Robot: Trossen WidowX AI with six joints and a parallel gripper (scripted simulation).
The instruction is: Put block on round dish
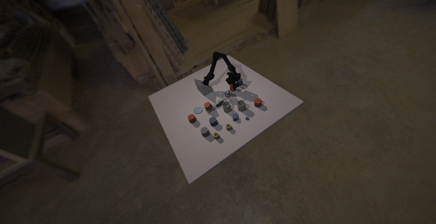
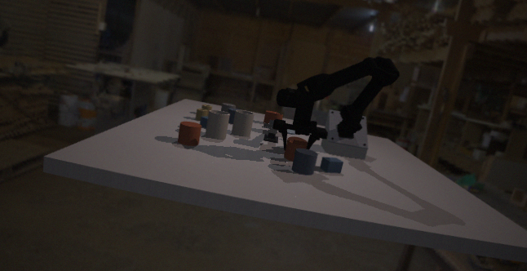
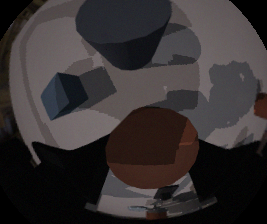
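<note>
The round blue-grey dish lies 5 cm behind my gripper tip, 48 cm to the right of it and 2 cm below it. Round my gripper tip: dark balance 6 cm ahead, 25 cm to the right.
</note>
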